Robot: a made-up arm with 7 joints.
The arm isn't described. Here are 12 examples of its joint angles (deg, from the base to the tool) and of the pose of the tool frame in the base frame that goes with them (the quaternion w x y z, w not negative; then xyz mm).
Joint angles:
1: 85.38 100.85 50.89 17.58 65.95 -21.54 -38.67
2: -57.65 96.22 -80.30 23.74 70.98 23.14 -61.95
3: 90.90 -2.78 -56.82 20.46 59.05 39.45 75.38
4: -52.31 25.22 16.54 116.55 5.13 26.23 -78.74
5: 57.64 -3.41 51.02 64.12 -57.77 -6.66 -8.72
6: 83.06 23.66 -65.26 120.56 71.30 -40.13 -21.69
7: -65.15 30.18 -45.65 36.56 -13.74 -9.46 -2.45
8: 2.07 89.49 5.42 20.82 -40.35 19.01 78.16
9: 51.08 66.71 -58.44 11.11 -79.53 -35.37 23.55
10: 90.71 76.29 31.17 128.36 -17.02 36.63 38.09
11: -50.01 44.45 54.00 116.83 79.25 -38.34 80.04
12: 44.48 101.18 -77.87 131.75 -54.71 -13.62 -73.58
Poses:
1: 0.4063 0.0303 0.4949 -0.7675 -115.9 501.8 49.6
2: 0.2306 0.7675 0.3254 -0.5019 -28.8 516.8 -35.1
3: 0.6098 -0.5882 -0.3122 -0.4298 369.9 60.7 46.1
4: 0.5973 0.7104 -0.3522 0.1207 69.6 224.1 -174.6
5: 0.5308 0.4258 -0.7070 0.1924 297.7 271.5 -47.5
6: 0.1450 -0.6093 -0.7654 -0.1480 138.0 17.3 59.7
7: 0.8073 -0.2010 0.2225 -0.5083 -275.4 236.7 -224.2
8: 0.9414 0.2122 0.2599 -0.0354 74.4 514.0 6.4
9: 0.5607 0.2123 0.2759 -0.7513 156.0 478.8 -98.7
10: 0.0197 0.6953 -0.7158 0.0617 -74.0 205.2 140.5
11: 0.2896 -0.2121 -0.8066 -0.4696 108.1 306.1 -53.6
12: 0.0902 -0.2538 0.8248 0.4971 124.3 205.8 -79.4
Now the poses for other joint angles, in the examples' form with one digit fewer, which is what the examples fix.
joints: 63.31 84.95 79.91 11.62 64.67 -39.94 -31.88
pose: 0.433 0.038 0.406 -0.804 -4 526 10
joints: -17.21 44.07 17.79 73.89 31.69 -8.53 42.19
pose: 0.778 -0.065 -0.596 -0.189 147 348 -177
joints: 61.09 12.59 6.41 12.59 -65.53 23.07 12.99
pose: 0.841 0.358 -0.279 -0.296 348 229 -140
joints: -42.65 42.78 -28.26 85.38 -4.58 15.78 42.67
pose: 0.830 -0.299 0.046 -0.469 -6 199 -279
